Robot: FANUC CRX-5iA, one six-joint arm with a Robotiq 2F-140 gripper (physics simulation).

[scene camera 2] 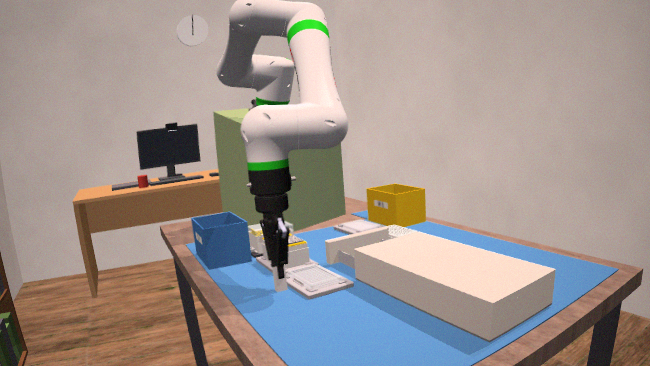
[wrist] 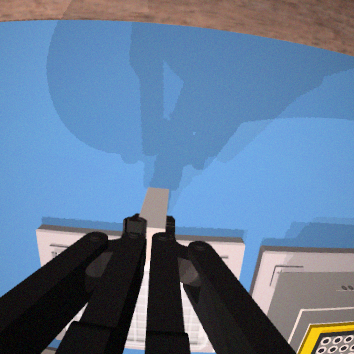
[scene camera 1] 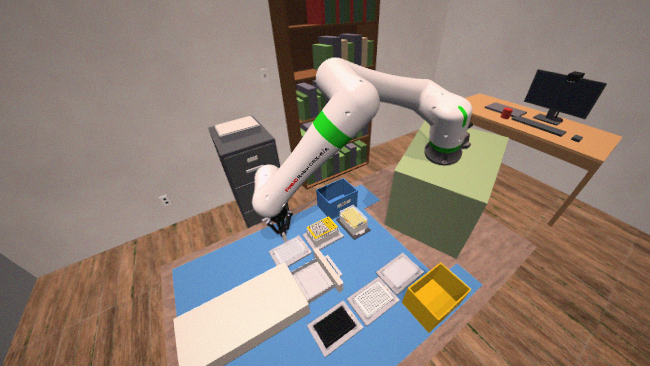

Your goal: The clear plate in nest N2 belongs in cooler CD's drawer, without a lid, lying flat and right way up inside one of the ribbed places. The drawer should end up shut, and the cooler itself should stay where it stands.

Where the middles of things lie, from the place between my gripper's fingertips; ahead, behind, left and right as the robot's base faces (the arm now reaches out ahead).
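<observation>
The clear plate (scene camera 2: pixel 314 276) is 8 cm to the left of my hand, 1 cm ahead of it and 2 cm above it. Nest N2 (wrist: pixel 46 234) is also 8 cm to the left of my hand and 1 cm ahead of it, but 1 cm above. Then there is the drawer (scene camera 1: pixel 315 278), which I find 27 cm to the left of my hand, 4 cm higher than it and 1 cm forward of it. The black plate (scene camera 1: pixel 334 326) is 46 cm to the left of my hand, 1 cm behind it and 2 cm above it. Going by their middles, the black plate is the farthest from my hand of the things named here.
</observation>
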